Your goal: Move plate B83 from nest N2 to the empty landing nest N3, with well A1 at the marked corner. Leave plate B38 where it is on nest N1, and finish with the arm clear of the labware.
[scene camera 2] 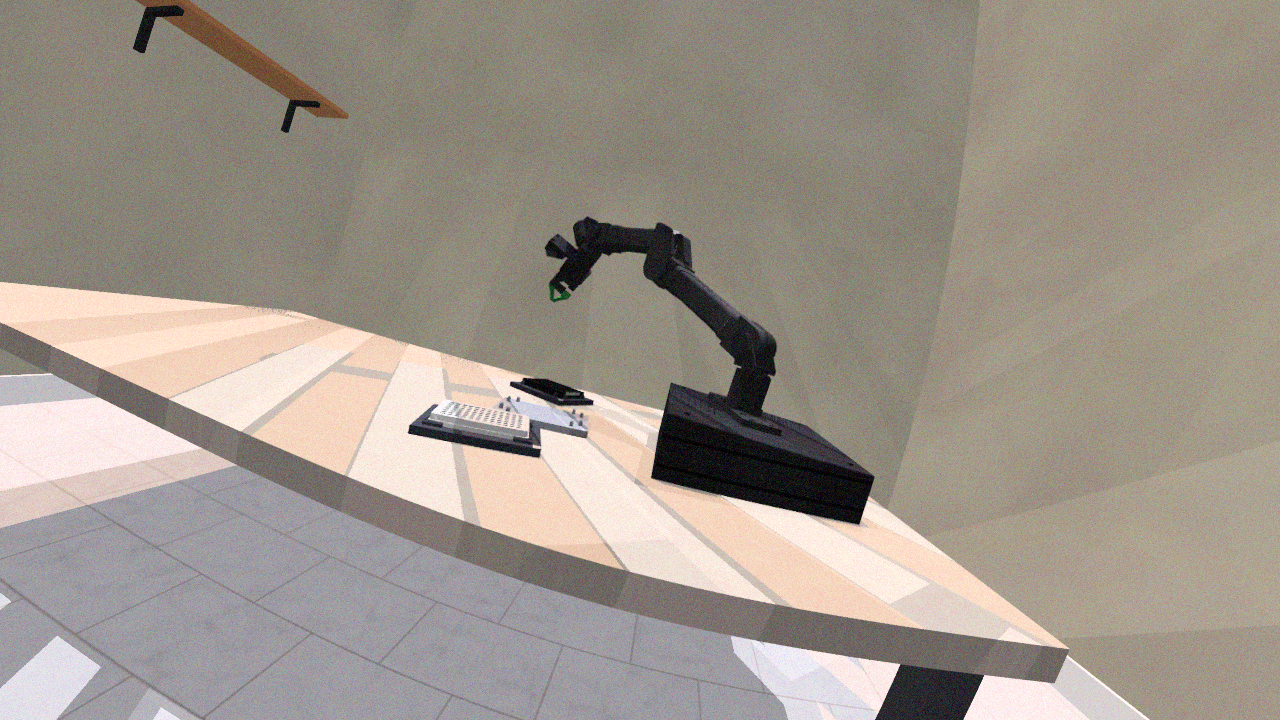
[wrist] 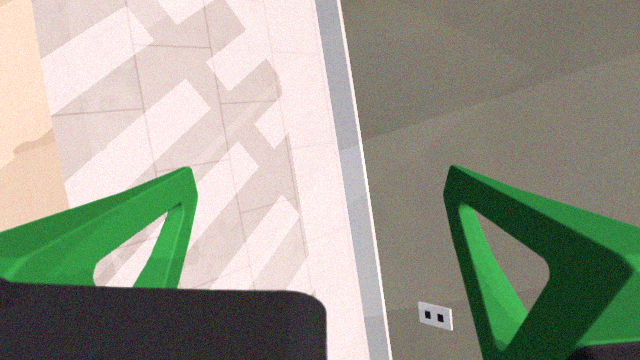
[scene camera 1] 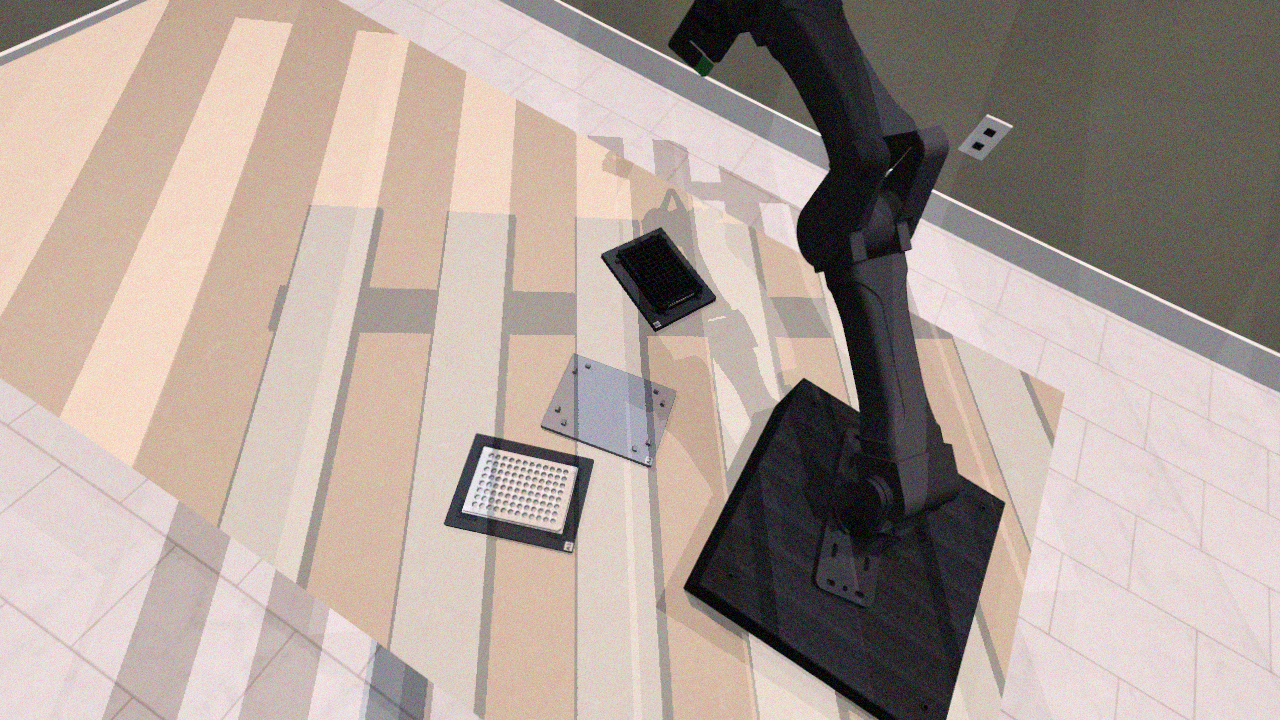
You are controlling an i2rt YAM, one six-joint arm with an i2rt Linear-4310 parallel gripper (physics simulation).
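A white well plate (scene camera 1: 523,488) (scene camera 2: 483,419) sits flat on a dark nest (scene camera 1: 537,536) (scene camera 2: 483,442). A black well plate (scene camera 1: 659,270) (scene camera 2: 552,388) sits on another dark nest (scene camera 1: 651,317) near the far table edge. The empty light grey nest (scene camera 1: 613,407) (scene camera 2: 554,419), with small pegs near its edges, lies between them. The plate and nest labels are too small to read, so I cannot tell which plate is B83. My gripper (scene camera 2: 559,292) (wrist: 320,180) is open and empty, high above the table and away from both plates. Its green fingers stand wide apart in the wrist view.
The arm stands on a thick black base block (scene camera 1: 760,555) (scene camera 2: 760,456) to the right of the nests. A wall outlet (scene camera 1: 985,137) (wrist: 435,315) shows beyond the table. A wooden shelf (scene camera 2: 241,53) is high on the wall. Striped shadows cross the table and floor.
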